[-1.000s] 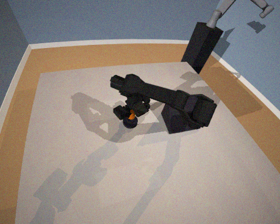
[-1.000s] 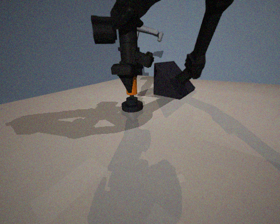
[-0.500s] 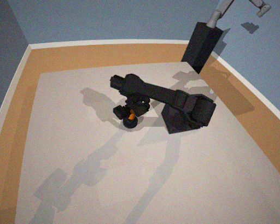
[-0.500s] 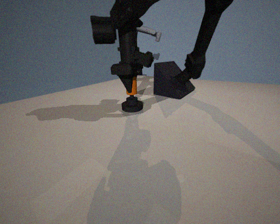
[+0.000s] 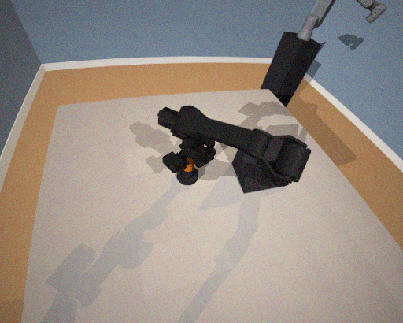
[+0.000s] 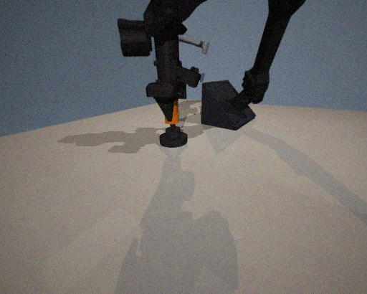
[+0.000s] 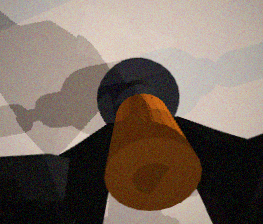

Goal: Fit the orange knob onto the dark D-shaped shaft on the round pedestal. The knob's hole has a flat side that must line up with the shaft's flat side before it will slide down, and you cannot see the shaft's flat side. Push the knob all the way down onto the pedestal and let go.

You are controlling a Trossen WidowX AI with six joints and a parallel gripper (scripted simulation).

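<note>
Right now the orange knob is 2 cm above my gripper tip. Also, from my gripper tip: round dark pedestal 4 cm below.
</note>
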